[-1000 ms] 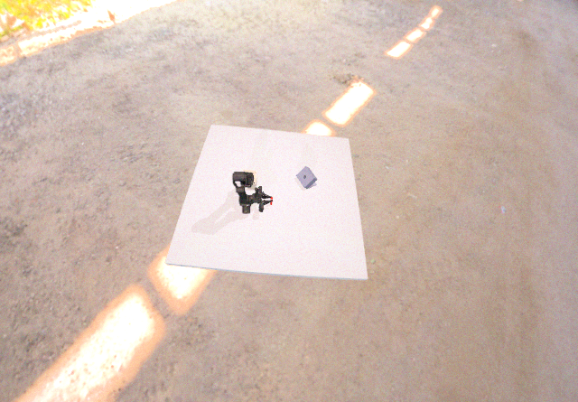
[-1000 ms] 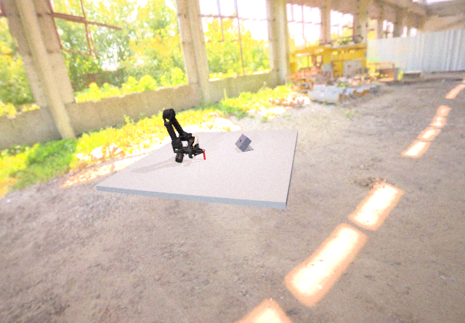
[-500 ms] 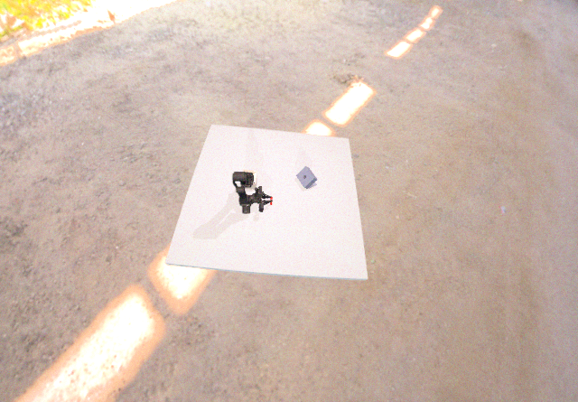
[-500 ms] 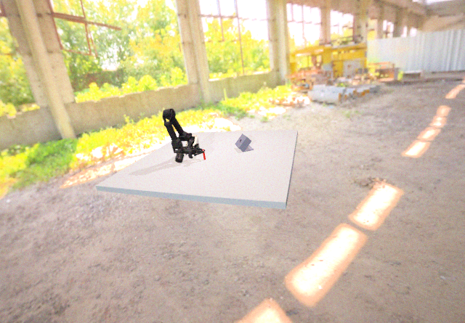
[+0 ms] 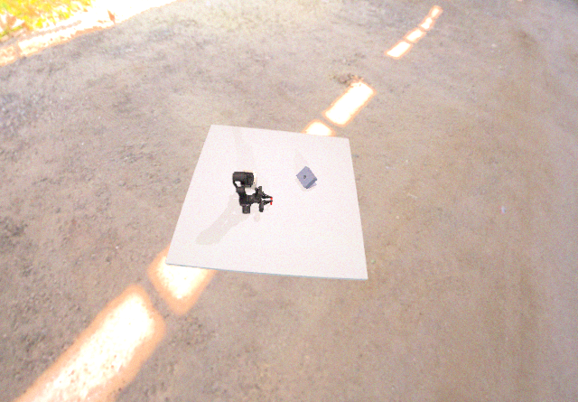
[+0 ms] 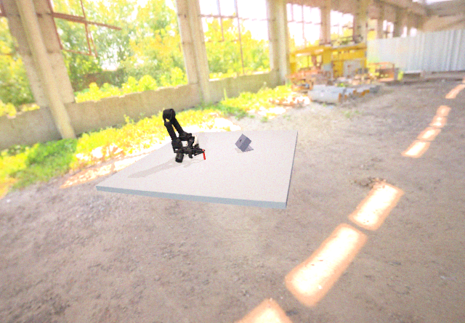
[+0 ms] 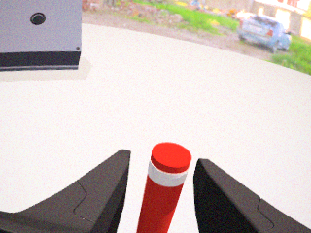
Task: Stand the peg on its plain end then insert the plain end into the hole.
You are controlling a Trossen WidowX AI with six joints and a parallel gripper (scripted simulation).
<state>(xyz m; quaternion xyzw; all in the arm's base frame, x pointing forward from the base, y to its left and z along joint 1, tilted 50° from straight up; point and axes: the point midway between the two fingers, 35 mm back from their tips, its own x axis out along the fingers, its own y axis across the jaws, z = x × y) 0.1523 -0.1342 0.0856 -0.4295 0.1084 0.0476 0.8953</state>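
My gripper tip is 1 cm past the red peg and 1 cm above it. Round my gripper tip: grey sloped panel (25 cm ahead, 23 cm to the left, 1 cm below).
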